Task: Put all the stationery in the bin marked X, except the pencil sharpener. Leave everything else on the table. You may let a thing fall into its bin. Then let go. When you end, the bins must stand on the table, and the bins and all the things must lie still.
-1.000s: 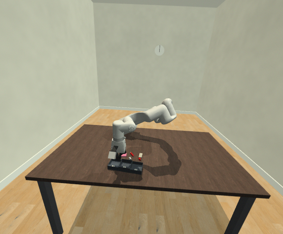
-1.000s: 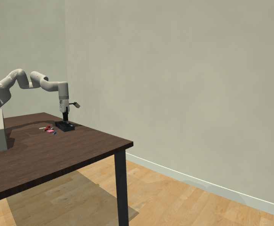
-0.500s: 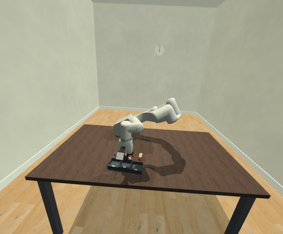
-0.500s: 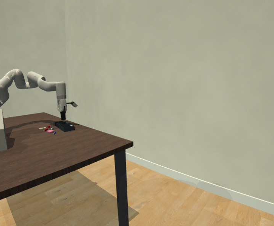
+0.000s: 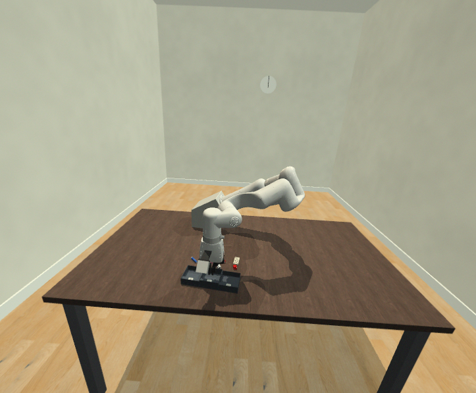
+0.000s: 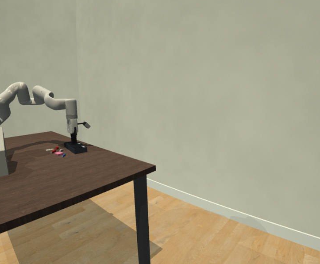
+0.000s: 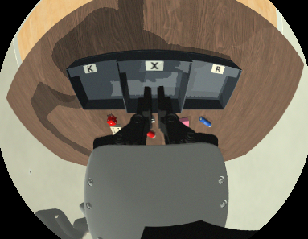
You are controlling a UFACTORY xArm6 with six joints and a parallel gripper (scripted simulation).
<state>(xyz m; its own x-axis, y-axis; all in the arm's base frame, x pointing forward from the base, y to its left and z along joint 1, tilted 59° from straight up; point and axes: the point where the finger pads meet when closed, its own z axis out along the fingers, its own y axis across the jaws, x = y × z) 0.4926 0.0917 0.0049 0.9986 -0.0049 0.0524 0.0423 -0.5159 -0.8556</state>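
Right now the three-compartment bin tray is 5 cm below my hand. Also, from my hand: pencil sharpener (9 cm behind, 1 cm to the left, 6 cm below); pink eraser (12 cm behind, 5 cm to the right, 6 cm below); red die (10 cm behind, 9 cm to the left, 6 cm below).
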